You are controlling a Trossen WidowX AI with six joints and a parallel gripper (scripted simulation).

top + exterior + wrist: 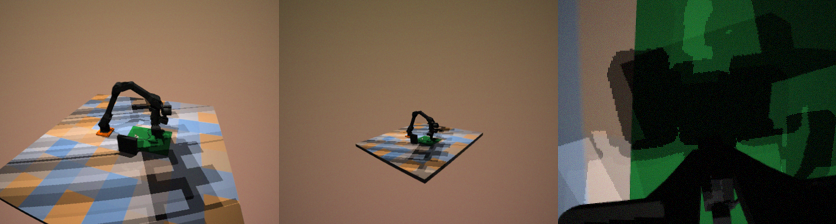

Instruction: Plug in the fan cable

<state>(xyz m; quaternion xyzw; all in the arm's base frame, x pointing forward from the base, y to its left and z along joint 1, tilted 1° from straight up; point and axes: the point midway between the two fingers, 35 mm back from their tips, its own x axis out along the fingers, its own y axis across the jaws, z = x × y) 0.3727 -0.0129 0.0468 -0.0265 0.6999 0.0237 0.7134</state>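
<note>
Right now the pale fan header is 130 mm behind my gripper tip, 40 mm to the right of it and 20 mm below it. From my gripper tip the other things lie so: green board: 40 mm behind, 50 mm to the right, 30 mm below; then black fan: 160 mm behind, 180 mm to the right, 40 mm above.
</note>
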